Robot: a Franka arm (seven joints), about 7 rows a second.
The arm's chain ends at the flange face. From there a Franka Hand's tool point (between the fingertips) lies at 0.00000 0.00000 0.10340 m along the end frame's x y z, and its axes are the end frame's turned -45 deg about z.
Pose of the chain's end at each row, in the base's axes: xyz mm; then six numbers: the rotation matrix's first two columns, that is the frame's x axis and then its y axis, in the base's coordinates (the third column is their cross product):
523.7, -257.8, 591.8, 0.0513, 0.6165, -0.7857, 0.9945, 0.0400, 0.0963
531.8, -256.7, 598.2, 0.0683, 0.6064, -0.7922, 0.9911, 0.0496, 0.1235
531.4, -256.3, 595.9, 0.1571, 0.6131, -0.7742, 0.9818, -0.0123, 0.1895
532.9, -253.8, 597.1, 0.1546, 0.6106, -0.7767, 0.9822, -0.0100, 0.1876
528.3, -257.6, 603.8, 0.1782, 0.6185, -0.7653, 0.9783, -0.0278, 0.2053
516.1, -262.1, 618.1, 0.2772, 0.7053, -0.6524, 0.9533, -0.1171, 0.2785
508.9, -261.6, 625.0, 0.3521, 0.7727, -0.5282, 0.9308, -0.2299, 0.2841
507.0, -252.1, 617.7, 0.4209, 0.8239, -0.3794, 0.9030, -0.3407, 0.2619
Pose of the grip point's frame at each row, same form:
533.1, -339.1, 528.6, -0.6669, 0.4076, -0.6237, 0.7395, 0.4642, -0.4875
543.6, -338.8, 536.4, -0.6525, 0.3937, -0.6475, 0.7491, 0.4639, -0.4728
542.4, -338.0, 533.5, -0.5832, 0.4422, -0.6814, 0.8053, 0.4248, -0.4134
543.9, -335.7, 534.9, -0.5852, 0.4388, -0.6819, 0.8038, 0.4247, -0.4166
539.2, -338.8, 540.7, -0.5658, 0.4570, -0.6863, 0.8178, 0.4177, -0.3960
528.5, -334.4, 545.2, -0.4781, 0.5815, -0.6582, 0.8701, 0.4159, -0.2644
519.0, -322.8, 542.3, -0.4092, 0.7089, -0.5744, 0.9071, 0.3838, -0.1726
515.9, -298.9, 525.9, -0.3409, 0.8235, -0.4535, 0.9361, 0.3417, -0.0831

